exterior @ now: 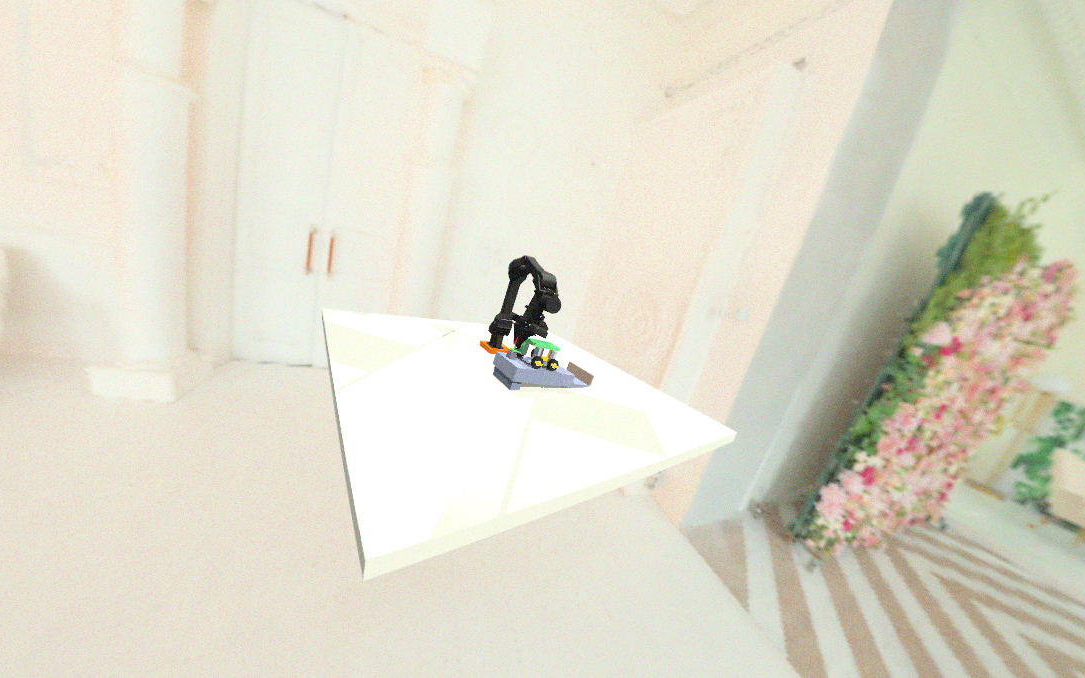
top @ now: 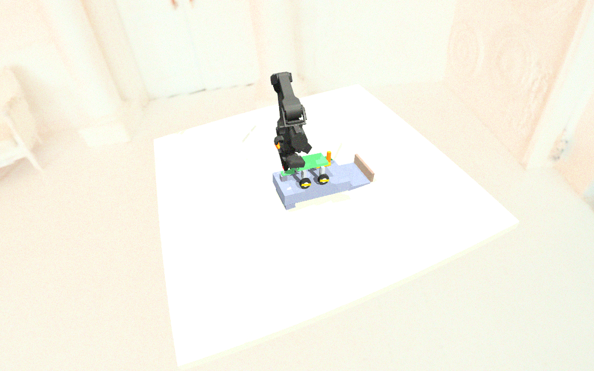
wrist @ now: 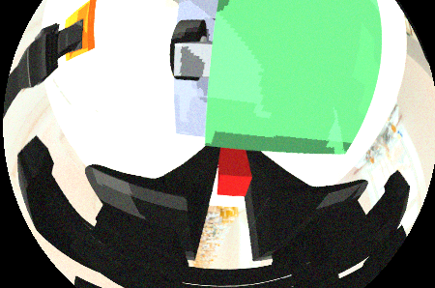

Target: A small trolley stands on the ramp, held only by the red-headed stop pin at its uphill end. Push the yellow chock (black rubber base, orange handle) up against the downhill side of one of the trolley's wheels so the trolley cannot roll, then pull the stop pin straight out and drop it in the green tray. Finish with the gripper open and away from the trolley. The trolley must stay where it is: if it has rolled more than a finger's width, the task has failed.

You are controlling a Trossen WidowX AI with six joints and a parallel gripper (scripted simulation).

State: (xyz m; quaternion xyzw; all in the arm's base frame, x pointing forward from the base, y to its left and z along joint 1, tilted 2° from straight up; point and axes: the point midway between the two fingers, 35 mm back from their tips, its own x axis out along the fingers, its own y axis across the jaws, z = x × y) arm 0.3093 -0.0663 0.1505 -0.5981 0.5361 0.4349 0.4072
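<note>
The green tray lies 120 mm behind my gripper tip, 180 mm to the left of it and 140 mm below it. From my gripper tip the other things lie so: red-headed stop pin right at my gripper tip; grey-blue ramp 10 mm ahead, 100 mm to the left, 80 mm below; trolley 10 mm ahead, 90 mm to the left, 20 mm below.
</note>
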